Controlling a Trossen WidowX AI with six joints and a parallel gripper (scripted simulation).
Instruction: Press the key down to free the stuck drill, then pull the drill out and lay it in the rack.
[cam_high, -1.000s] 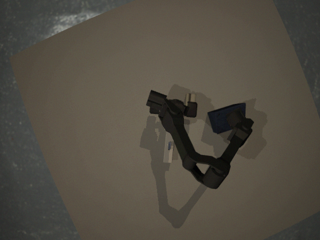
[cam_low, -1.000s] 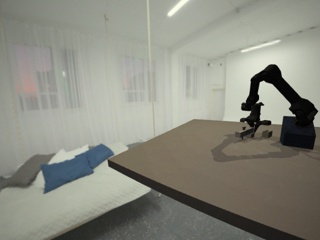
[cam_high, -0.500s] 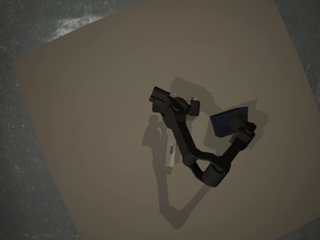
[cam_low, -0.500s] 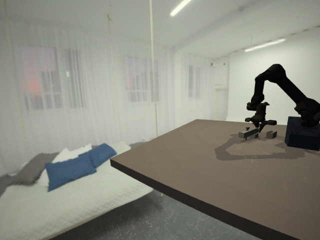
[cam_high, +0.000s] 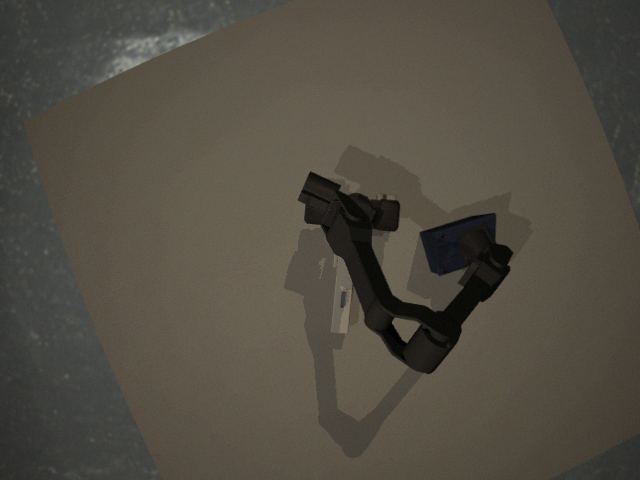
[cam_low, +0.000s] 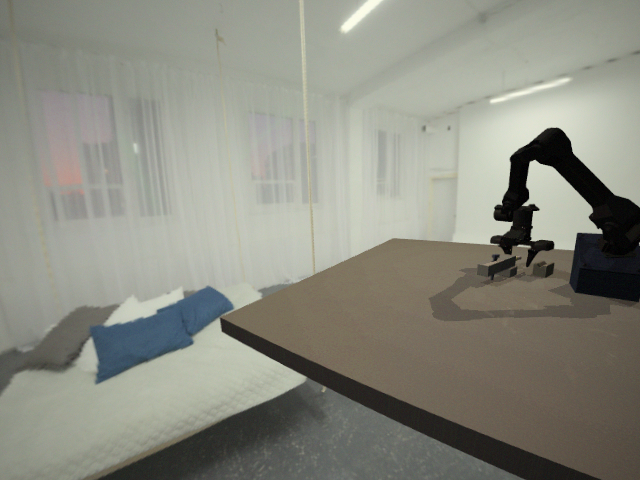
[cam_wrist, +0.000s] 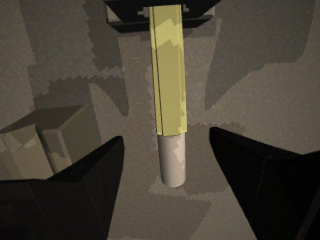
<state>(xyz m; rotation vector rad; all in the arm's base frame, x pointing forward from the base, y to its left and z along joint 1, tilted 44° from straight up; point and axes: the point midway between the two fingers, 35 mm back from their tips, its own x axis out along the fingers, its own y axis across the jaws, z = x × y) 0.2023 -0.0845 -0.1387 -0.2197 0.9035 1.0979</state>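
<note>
Right now the drill is 40 mm to the left of my gripper tip, 30 mm ahead of it and 30 mm above it. The rest, counted from my gripper tip: rack 70 mm behind, 30 mm to the left; then block 130 mm to the left, 80 mm ahead, 20 mm above; then blue key 150 mm to the left, 90 mm ahead, 30 mm above.
</note>
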